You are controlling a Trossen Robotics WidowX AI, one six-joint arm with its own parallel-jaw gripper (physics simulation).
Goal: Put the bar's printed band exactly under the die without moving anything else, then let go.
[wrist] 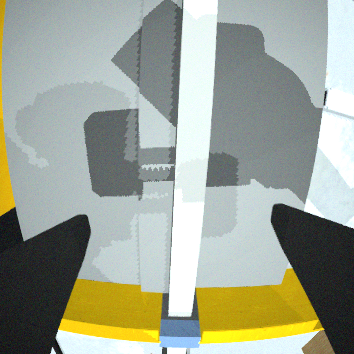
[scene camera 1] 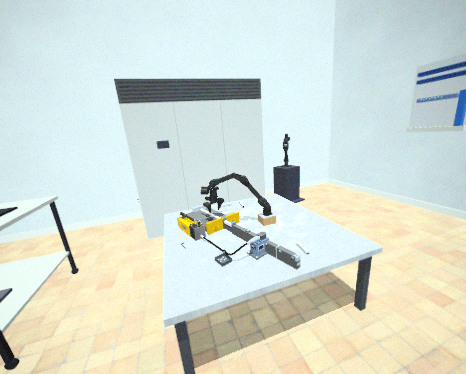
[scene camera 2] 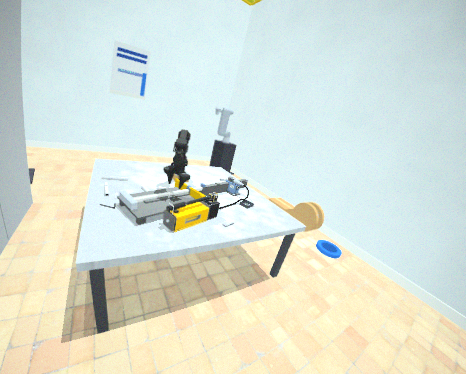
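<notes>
A long white bar lies lengthwise over the grey bed and runs through a gap in the yellow guard at a blue guide block. My gripper is open and empty above the bed, its fingers on either side of the bar in the wrist view. A blue unit stands at the dark rail beyond the guard; the die cannot be made out there. The printed band cannot be made out.
A yellow machine housing stands beside the bed. A dark pad and its cable lie near the blue unit. The arm's base stands on a wooden block. A white rod lies beside the rail.
</notes>
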